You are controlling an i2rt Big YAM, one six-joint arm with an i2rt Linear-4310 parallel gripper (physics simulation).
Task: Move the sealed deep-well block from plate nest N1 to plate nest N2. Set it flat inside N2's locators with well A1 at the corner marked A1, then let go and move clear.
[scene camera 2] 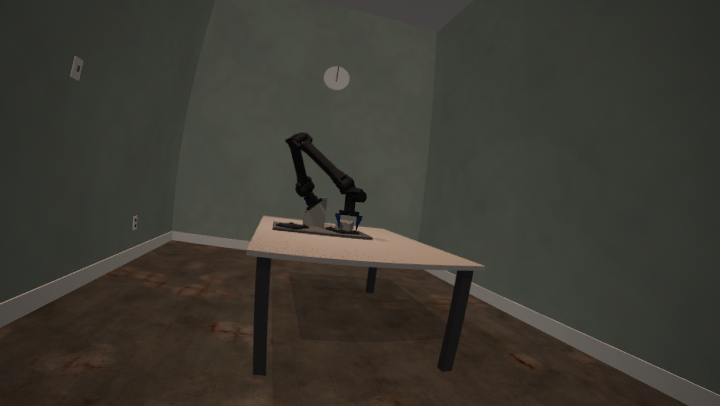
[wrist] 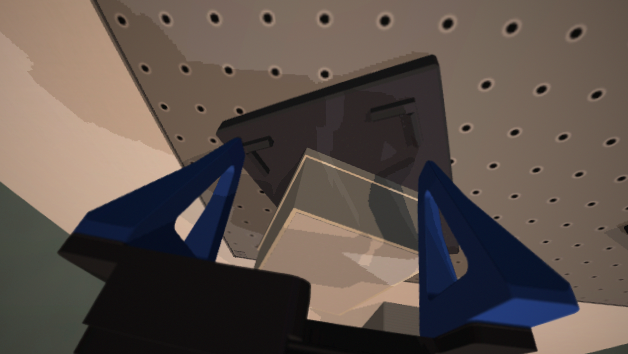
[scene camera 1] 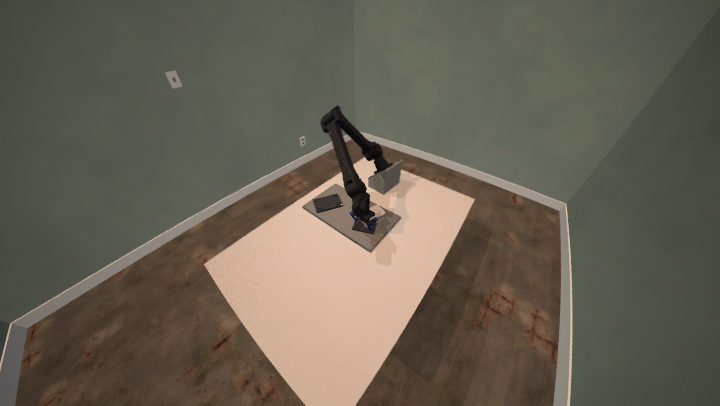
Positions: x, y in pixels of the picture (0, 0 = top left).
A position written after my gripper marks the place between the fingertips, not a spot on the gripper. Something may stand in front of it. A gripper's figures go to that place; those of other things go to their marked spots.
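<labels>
My gripper [wrist: 330, 157] is 14 cm from the lens. A pale grey block [wrist: 351, 234] is 14 cm from the lens as well, and so is a dark nest [wrist: 390, 122], again 14 cm from the lens. A grey perforated baseplate [wrist: 528, 99] is 16 cm from the lens.
</labels>
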